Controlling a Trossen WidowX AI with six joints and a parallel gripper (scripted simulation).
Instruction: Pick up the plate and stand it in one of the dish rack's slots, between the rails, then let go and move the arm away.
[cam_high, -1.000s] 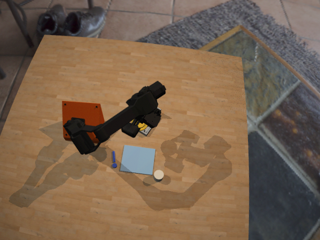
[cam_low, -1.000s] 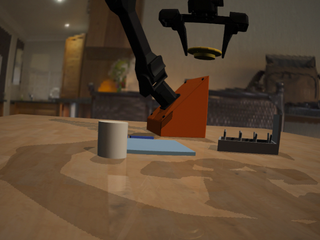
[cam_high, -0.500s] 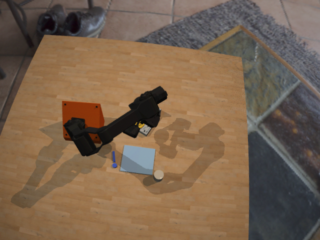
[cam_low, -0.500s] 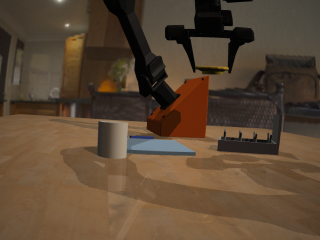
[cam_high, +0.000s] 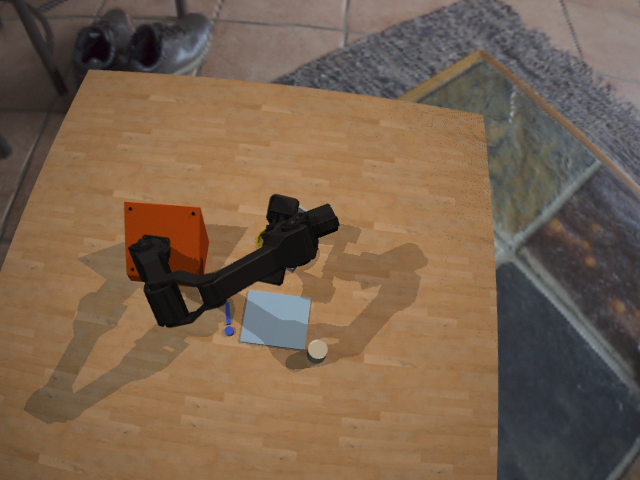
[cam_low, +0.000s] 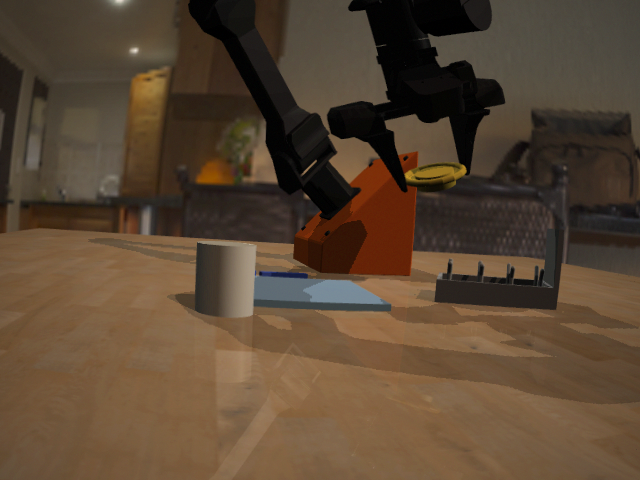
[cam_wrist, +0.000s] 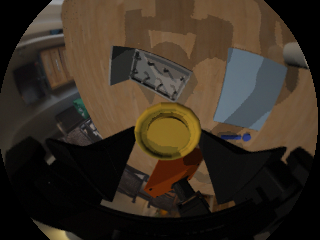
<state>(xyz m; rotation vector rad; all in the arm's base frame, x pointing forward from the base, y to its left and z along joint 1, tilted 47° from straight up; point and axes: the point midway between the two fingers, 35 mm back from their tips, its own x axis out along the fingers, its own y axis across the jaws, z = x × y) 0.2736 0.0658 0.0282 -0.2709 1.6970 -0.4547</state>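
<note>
Right now the grey dish rack is 5 cm ahead of my gripper tip, 6 cm to the left of it and 9 cm below it. Round my gripper tip: blue spoon: 8 cm behind, 16 cm to the right, 11 cm below; beige cup: 13 cm ahead, 22 cm to the right, 9 cm below; yellow plate: 1 cm above.
</note>
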